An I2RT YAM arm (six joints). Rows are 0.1 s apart.
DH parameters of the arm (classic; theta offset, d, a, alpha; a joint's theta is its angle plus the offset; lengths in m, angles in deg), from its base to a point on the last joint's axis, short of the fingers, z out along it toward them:
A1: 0 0.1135 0.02 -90
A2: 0 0 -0.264 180
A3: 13.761 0 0.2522 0
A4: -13.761 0 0.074 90
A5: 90 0 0 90
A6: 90 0.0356 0 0
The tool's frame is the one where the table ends.
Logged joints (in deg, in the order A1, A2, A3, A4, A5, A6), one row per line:
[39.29, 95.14, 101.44, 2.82, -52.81, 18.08]
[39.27, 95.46, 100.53, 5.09, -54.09, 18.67]
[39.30, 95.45, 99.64, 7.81, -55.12, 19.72]
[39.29, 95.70, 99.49, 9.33, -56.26, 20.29]
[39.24, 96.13, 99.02, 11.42, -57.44, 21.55]
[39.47, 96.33, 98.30, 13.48, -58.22, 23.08]
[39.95, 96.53, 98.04, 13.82, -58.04, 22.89]
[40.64, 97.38, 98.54, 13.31, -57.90, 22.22]
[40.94, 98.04, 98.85, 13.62, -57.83, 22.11]
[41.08, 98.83, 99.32, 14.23, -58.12, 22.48]
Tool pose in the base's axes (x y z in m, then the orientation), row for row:
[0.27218, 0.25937, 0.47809, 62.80, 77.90, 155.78]
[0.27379, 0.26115, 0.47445, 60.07, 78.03, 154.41]
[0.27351, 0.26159, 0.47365, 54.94, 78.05, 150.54]
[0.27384, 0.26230, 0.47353, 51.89, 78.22, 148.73]
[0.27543, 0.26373, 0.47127, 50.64, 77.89, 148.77]
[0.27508, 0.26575, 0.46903, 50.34, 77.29, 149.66]
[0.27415, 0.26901, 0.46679, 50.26, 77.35, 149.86]
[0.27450, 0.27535, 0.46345, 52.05, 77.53, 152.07]
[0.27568, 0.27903, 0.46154, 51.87, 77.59, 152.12]
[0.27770, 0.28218, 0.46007, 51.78, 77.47, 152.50]
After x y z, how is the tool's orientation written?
As angles about the fixed x, y, z axes (roll, pitch, yaw), in degrees.
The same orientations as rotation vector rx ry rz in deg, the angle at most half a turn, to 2 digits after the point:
[-62.02, 71.76, 81.86]
[-62.91, 70.63, 82.81]
[-63.46, 69.03, 83.74]
[-64.31, 67.85, 84.51]
[-64.89, 67.11, 85.74]
[-65.22, 66.63, 87.15]
[-65.47, 66.49, 87.31]
[-66.08, 66.70, 87.50]
[-66.29, 66.55, 87.62]
[-66.53, 66.36, 88.07]

